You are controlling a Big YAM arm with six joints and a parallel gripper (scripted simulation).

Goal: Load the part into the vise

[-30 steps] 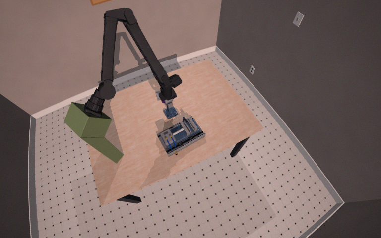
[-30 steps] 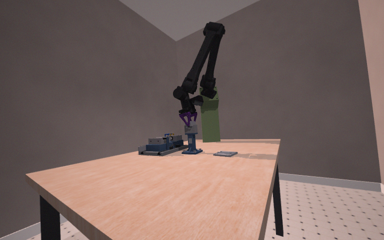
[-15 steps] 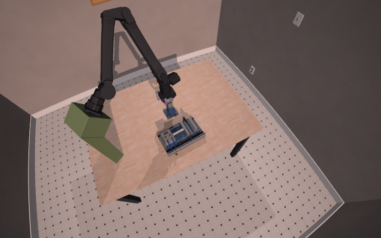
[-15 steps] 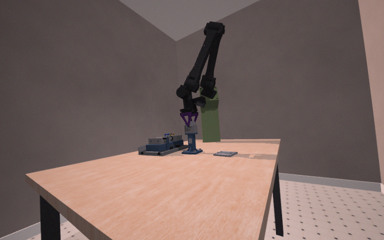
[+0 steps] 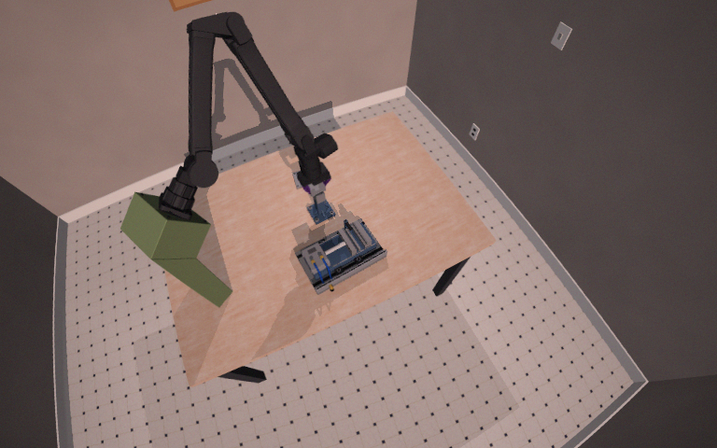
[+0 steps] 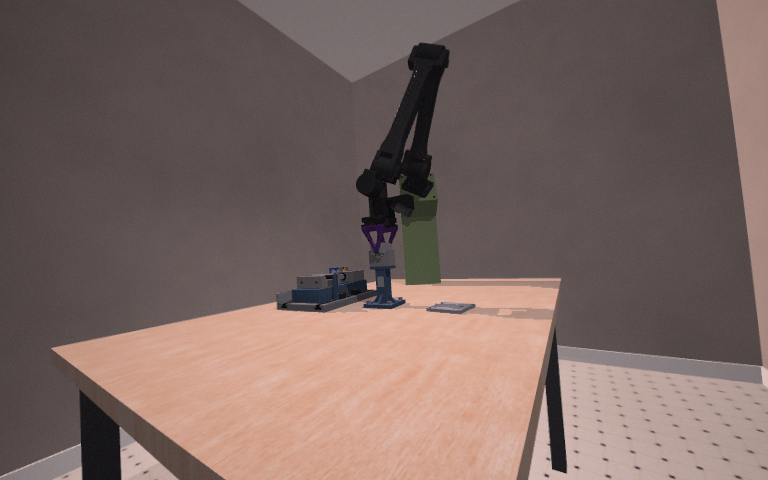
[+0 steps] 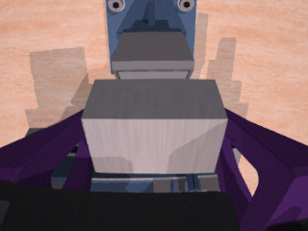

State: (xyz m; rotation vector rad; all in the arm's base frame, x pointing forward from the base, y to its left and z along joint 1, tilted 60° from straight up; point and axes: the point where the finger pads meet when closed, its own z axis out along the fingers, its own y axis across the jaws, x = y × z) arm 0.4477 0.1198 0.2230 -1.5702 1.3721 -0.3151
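Right now my hand is 10 mm above the part. From my hand the other things lie so: work stop rod: 110 mm ahead, 130 mm to the right, 70 mm below; then moving jaw: 110 mm ahead, 190 mm to the right, 90 mm below; then cylinder rod: 60 mm ahead, 210 mm to the right, 90 mm below.
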